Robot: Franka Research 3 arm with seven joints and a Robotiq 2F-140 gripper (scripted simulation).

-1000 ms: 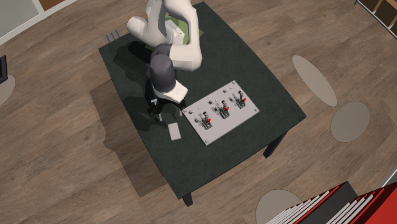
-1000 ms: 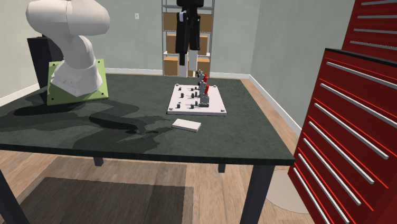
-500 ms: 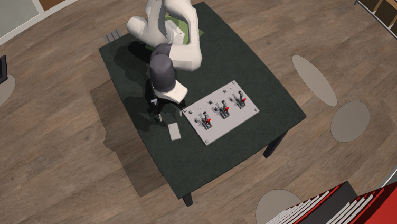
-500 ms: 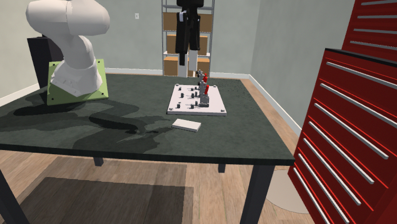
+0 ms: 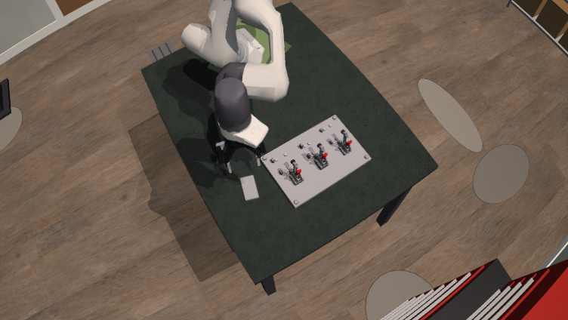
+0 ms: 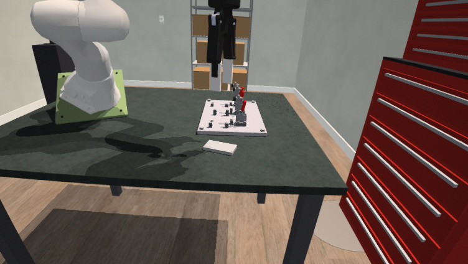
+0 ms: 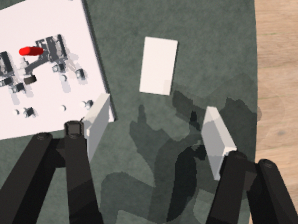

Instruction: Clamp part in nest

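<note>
The part is 21 cm below my hand. The rest, counted from my hand: light grey fixture plate 3 cm ahead, 27 cm to the left, 21 cm below; clamp 5 cm ahead, 38 cm to the left, 16 cm below.
</note>
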